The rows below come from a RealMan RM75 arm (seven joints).
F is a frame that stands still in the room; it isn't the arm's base.
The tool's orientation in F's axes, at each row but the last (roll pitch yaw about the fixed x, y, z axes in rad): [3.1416, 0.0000, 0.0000]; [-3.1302, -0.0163, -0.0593]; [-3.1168, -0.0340, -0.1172]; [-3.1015, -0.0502, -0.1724]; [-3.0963, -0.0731, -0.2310]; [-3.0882, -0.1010, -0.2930]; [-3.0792, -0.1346, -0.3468]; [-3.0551, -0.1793, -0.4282]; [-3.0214, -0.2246, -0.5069]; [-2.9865, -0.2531, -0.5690]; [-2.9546, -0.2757, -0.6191]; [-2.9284, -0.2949, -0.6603]
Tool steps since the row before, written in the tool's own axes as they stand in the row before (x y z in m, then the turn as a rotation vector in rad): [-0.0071, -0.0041, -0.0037, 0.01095, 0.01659, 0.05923]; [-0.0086, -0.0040, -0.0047, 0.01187, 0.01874, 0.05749]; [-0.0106, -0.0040, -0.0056, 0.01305, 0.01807, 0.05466]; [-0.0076, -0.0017, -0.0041, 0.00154, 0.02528, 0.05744]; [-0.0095, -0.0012, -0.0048, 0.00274, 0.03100, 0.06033]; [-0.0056, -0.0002, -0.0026, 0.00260, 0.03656, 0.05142]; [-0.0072, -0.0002, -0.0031, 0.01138, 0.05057, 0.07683]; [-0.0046, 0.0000, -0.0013, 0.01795, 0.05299, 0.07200]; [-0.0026, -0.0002, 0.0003, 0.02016, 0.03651, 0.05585]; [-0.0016, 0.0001, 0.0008, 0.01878, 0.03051, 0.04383]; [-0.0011, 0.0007, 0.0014, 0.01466, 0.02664, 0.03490]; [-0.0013, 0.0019, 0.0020, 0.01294, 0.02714, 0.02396]
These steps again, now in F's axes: [-0.0071, 0.0041, 0.0037, 0.01095, -0.01659, -0.05923]; [-0.0084, 0.0045, 0.0046, 0.01171, -0.01881, -0.05750]; [-0.0103, 0.0051, 0.0053, 0.01286, -0.01834, -0.05462]; [-0.0074, 0.0028, 0.0038, 0.00046, -0.02338, -0.05826]; [-0.0093, 0.0032, 0.0041, 0.00058, -0.02914, -0.06131]; [-0.0056, 0.0017, 0.0020, -0.00213, -0.03462, -0.05276]; [-0.0071, 0.0026, 0.0021, 0.00515, -0.05044, -0.07758]; [-0.0044, 0.0019, 0.0005, 0.00911, -0.05535, -0.07188]; [-0.0020, 0.0014, -0.0008, 0.01449, -0.04184, -0.05383]; [-0.0011, 0.0007, -0.0012, 0.01285, -0.03596, -0.04178]; [-0.0008, 0.0000, -0.0017, 0.00876, -0.03042, -0.03377]; [-0.0013, -0.0008, -0.0026, 0.00331, -0.02974, -0.02414]
